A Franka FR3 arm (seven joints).
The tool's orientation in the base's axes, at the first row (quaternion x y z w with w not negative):
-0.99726 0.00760 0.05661 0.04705
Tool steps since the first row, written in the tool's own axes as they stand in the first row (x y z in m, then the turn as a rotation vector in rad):
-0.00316 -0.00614 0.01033 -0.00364 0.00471 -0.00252
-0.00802 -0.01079 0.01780 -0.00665 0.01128 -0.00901
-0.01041 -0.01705 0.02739 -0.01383 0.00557 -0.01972
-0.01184 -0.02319 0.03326 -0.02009 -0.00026 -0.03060
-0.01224 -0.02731 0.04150 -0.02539 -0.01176 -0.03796
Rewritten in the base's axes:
-0.00417 0.00712 -0.00929 -0.00343 -0.00489 0.00247
-0.00974 0.01251 -0.01569 -0.00583 -0.01202 0.00862
-0.01307 0.01967 -0.02433 -0.01164 -0.00728 0.02056
-0.01502 0.02635 -0.02940 -0.01652 -0.00244 0.03258
-0.01626 0.03124 -0.03712 -0.02072 0.00836 0.04153

